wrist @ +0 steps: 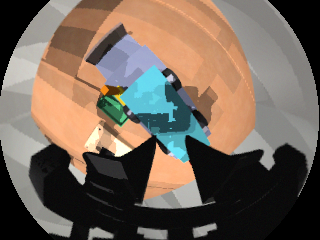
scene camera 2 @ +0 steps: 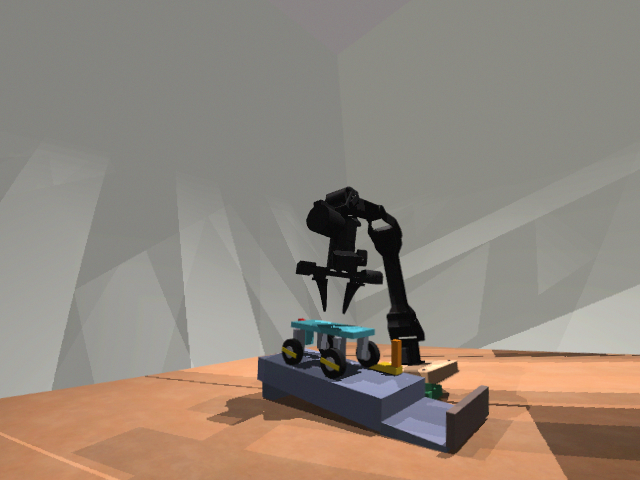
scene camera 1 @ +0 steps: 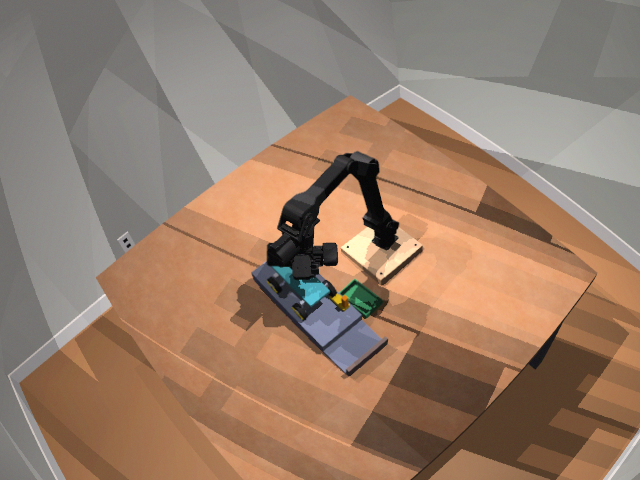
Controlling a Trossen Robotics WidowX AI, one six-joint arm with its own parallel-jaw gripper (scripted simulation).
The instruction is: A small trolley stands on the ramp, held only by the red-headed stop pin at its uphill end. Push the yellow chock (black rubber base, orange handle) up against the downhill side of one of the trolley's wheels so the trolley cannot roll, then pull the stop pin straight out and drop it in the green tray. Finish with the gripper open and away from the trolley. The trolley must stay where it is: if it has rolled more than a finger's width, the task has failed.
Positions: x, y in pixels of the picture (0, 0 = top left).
Labels:
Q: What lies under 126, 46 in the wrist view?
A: A blue-grey ramp.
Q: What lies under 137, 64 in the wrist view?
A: A blue-grey ramp.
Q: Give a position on a trolley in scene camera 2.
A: At 333, 363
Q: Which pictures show my gripper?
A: The wrist view, scene camera 2 and scene camera 1: all of them.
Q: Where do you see a trolley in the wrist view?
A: At 153, 99

